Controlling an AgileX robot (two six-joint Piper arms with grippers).
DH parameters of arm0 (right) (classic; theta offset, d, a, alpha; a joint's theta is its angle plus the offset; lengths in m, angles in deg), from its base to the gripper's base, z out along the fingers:
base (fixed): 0 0 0 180
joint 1: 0 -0.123 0 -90
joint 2: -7.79 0 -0.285 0
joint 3: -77.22 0 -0.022 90
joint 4: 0 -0.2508 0 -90
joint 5: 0 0 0.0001 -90
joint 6: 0 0.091 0 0
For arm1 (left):
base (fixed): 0 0 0 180
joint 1: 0 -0.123 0 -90
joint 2: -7.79 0 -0.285 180
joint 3: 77.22 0 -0.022 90
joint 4: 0 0.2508 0 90
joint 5: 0 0 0.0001 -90
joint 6: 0 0.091 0 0
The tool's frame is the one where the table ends.
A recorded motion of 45 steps. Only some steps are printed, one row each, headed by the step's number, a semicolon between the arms.
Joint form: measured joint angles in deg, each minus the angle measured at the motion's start. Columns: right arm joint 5, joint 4, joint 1, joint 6, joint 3, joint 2; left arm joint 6, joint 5, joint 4, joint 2, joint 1, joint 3.
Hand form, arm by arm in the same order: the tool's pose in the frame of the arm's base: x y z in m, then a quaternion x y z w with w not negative. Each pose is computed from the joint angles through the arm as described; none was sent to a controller.
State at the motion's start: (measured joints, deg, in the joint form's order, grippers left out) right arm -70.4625 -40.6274 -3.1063 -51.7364 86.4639 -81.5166; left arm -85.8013 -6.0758 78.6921 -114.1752 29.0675 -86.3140
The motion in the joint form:
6: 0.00 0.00 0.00 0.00 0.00 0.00; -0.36 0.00 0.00 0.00 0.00 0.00
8: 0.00 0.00 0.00 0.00 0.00 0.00; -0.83 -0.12 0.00 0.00 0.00 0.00
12: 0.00 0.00 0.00 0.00 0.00 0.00; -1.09 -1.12 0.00 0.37 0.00 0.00
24: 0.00 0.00 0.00 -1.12 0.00 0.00; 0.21 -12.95 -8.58 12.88 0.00 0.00
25: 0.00 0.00 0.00 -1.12 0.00 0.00; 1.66 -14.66 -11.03 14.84 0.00 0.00
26: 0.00 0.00 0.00 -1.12 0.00 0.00; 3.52 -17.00 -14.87 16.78 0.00 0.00
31: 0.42 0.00 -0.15 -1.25 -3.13 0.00; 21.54 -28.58 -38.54 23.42 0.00 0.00
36: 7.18 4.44 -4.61 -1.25 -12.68 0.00; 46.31 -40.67 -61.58 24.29 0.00 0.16
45: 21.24 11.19 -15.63 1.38 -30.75 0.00; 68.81 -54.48 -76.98 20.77 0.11 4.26
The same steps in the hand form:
6: 0.2775 0.0710 0.4140 -0.39189 0.81843 0.21702 0.35985; 0.4182 -0.2215 0.2507 0.12876 0.82838 -0.12923 0.52962
8: 0.2775 0.0710 0.4140 -0.39189 0.81843 0.21702 0.35985; 0.4182 -0.2213 0.2506 0.12482 0.82908 -0.13053 0.52917
12: 0.2775 0.0710 0.4140 -0.39189 0.81843 0.21702 0.35985; 0.4180 -0.2195 0.2535 0.11790 0.82903 -0.12541 0.53206
24: 0.2775 0.0710 0.4140 -0.39987 0.81456 0.21350 0.36195; 0.3868 -0.1830 0.3456 -0.00556 0.79786 -0.11382 0.59197
25: 0.2775 0.0710 0.4140 -0.39987 0.81456 0.21350 0.36195; 0.3797 -0.1769 0.3581 -0.02219 0.79465 -0.11388 0.59588
26: 0.2775 0.0710 0.4140 -0.39987 0.81456 0.21350 0.36195; 0.3721 -0.1701 0.3687 -0.04668 0.79536 -0.11534 0.59323
31: 0.2778 0.0716 0.3987 -0.39496 0.82338 0.22164 0.34195; 0.3380 -0.1496 0.3903 -0.10027 0.83864 -0.11101 0.52375
36: 0.2767 0.0860 0.3504 -0.40170 0.84229 0.20125 0.29782; 0.3171 -0.1539 0.3709 -0.03005 0.91626 -0.09618 0.38771
45: 0.2476 0.1198 0.2622 -0.43302 0.85834 0.16432 0.22078; 0.3003 -0.1650 0.3129 0.10855 0.97365 -0.06536 0.18961

